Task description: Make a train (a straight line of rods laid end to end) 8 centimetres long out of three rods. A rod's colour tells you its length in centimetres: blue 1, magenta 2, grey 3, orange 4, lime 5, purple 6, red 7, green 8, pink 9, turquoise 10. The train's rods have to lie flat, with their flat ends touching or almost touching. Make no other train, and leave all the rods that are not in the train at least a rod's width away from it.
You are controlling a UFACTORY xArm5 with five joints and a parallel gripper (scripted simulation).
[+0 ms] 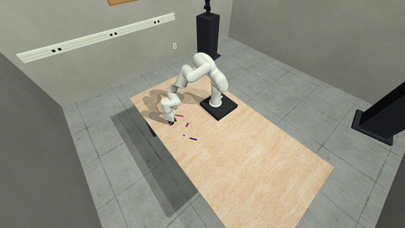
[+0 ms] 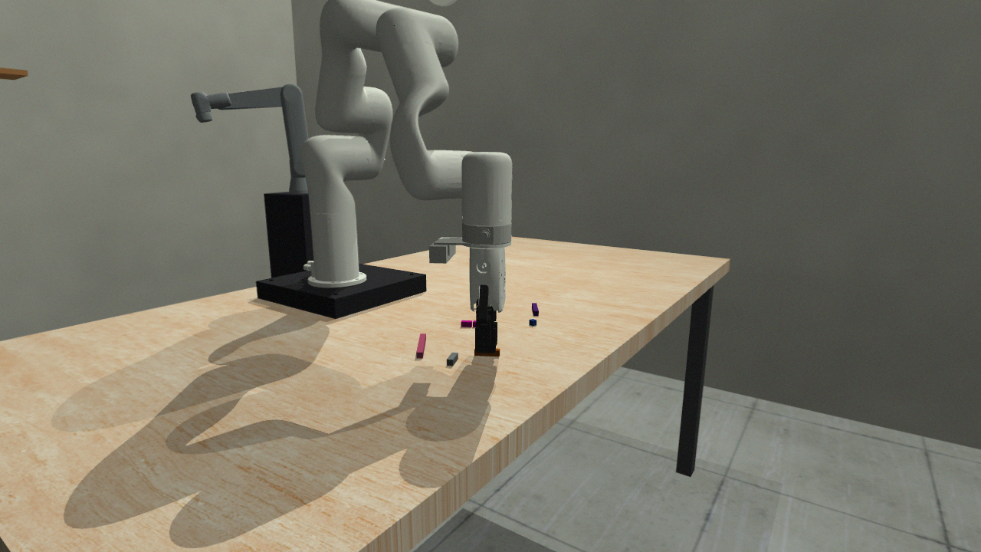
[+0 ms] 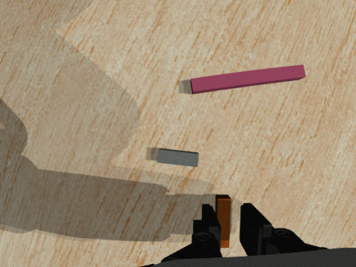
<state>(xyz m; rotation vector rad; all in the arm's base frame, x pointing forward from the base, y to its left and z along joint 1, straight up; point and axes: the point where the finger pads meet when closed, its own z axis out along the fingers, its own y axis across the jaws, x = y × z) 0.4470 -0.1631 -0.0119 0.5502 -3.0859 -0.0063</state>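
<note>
My gripper is now 30 mm above the orange rod. The rest, counted from my hand: grey rod: 30 mm behind, 50 mm to the right, 30 mm below; pink rod: 110 mm behind, 20 mm to the right, 30 mm below; blue rod: 10 mm ahead, 180 mm to the left, 30 mm below.
</note>
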